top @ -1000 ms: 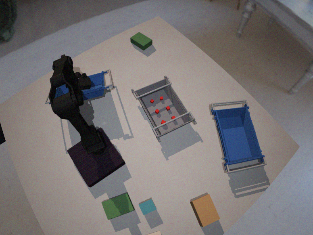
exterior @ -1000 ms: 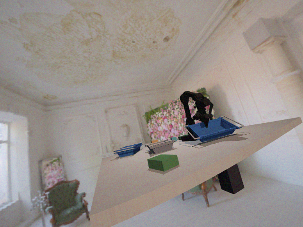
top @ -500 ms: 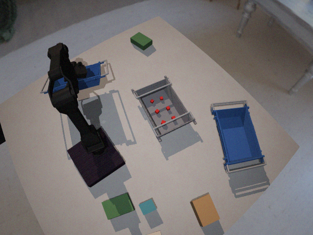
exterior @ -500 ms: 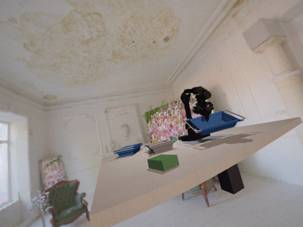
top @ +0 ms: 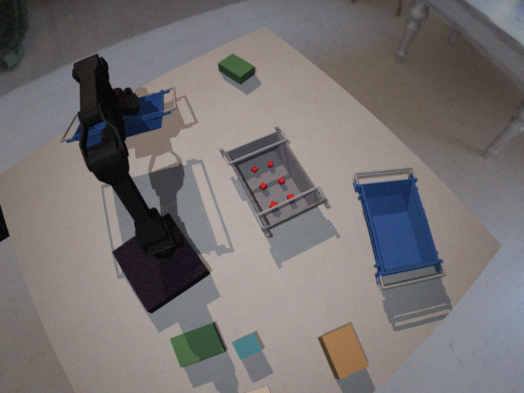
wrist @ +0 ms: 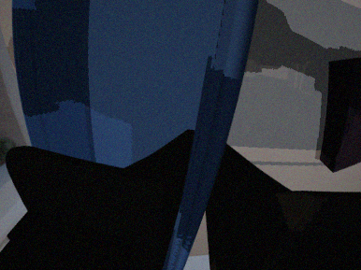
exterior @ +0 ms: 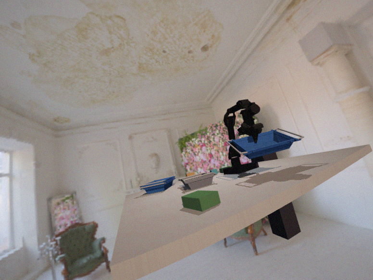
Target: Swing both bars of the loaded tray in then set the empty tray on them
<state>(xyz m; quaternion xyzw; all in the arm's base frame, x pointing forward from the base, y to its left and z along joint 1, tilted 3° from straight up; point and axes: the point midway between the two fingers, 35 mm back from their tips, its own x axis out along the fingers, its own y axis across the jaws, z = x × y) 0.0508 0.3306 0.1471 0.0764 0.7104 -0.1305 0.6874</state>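
Now: the blue tray 2 cm ahead of my gripper tip and 8 cm to the left of it. Round my gripper tip: red block 29 cm ahead, 36 cm to the right, 16 cm below; orange block 20 cm ahead, 81 cm to the right, 15 cm below; teal block 66 cm to the right, 15 cm below.
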